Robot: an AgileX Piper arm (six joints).
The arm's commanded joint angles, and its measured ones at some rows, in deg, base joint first. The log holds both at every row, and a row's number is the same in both.
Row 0, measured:
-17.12, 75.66, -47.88, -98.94, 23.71, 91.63
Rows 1 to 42, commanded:
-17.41, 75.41, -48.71, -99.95, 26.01, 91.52
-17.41, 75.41, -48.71, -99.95, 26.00, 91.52
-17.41, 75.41, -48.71, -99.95, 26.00, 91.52
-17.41, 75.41, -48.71, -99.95, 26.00, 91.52
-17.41, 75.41, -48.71, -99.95, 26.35, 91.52
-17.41, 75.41, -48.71, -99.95, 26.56, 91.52
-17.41, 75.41, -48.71, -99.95, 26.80, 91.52
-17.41, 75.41, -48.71, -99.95, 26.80, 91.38
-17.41, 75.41, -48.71, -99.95, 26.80, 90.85
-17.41, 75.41, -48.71, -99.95, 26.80, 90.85
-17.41, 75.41, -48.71, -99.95, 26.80, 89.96
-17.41, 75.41, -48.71, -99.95, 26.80, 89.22
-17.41, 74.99, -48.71, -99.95, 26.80, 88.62
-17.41, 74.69, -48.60, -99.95, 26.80, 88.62
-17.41, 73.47, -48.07, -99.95, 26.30, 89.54
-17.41, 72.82, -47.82, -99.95, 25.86, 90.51
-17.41, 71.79, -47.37, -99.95, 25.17, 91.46
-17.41, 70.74, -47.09, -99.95, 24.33, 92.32
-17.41, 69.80, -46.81, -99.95, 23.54, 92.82
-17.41, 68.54, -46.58, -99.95, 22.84, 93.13
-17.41, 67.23, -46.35, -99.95, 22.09, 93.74
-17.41, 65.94, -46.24, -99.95, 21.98, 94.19
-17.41, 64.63, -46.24, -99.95, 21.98, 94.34
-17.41, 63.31, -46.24, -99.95, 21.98, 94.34
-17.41, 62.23, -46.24, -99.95, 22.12, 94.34
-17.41, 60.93, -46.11, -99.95, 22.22, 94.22
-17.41, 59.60, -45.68, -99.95, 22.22, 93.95
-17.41, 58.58, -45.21, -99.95, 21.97, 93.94
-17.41, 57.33, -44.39, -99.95, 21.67, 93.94
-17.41, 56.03, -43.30, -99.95, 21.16, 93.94
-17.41, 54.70, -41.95, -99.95, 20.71, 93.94
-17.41, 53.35, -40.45, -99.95, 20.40, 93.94
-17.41, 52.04, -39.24, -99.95, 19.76, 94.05
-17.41, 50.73, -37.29, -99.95, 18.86, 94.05
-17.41, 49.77, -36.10, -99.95, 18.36, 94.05
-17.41, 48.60, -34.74, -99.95, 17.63, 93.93
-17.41, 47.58, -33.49, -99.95, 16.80, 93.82
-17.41, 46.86, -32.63, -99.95, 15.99, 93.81
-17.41, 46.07, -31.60, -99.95, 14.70, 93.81
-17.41, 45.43, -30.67, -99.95, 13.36, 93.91
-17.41, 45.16, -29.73, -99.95, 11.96, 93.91
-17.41, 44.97, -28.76, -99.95, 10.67, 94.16
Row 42, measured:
-17.12, 46.62, -32.04, -99.83, 15.53, 93.70
